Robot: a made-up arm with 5 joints.
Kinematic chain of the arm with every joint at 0, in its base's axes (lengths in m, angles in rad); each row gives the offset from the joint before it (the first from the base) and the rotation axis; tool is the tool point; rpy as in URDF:
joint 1: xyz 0 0 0.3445 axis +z
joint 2: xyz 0 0 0 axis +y
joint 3: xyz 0.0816 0 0.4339 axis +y
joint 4: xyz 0.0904 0 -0.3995 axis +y
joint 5: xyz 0.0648 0 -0.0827 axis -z
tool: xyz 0 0 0 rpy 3.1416 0 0
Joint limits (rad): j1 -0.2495..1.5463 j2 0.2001..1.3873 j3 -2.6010..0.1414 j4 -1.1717..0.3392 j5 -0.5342..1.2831
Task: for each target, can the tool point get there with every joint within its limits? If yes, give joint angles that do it. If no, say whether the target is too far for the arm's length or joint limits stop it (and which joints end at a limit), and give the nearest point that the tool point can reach.
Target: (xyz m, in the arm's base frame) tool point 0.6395 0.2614 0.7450
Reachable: yes | joints 0.3880 0.3950 -1.5864 -0.8535 -0.2061
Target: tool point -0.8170 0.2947 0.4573
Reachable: no: joint limits stop it (at a limit: joint 1, joint 2, joint 4) | nearest point 0.0076 0.3099 0.3605 | short by 0.830 m
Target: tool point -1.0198 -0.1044 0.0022
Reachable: no: too far | nearest point -0.0516 -0.0053 0.1986 | short by 0.993 m
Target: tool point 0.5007 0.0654 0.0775
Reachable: yes | joints 0.1298 0.8412 -0.8130 0.1623 1.1205
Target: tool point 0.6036 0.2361 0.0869
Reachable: yes | joints 0.3728 0.9716 -1.1362 -0.1839 -0.3589
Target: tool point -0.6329 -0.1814 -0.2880
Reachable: no: joint limits stop it (at a limit: joint 1, joint 2, joint 4) | nearest point 0.0019 0.0759 -0.0182 | short by 0.736 m
